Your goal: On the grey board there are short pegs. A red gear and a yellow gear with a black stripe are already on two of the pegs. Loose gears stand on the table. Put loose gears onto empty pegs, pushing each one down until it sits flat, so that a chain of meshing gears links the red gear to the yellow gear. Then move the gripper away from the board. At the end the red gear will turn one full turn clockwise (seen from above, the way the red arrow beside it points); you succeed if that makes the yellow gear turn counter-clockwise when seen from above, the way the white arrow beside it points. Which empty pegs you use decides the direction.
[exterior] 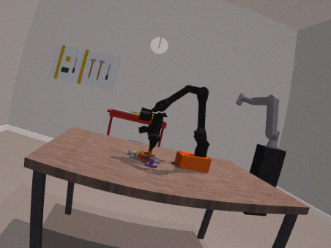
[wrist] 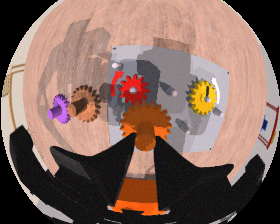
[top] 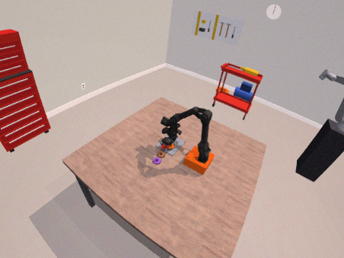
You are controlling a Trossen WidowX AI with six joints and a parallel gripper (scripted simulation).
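Right now the red gear is 40 mm ahead of my gripper tip, 20 mm to the left of it and 40 mm below it. Round my gripper tip: orange gear (10 mm below); then brown gear (10 mm ahead, 110 mm to the left, 40 mm below); then yellow gear (50 mm ahead, 80 mm to the right, 40 mm below).
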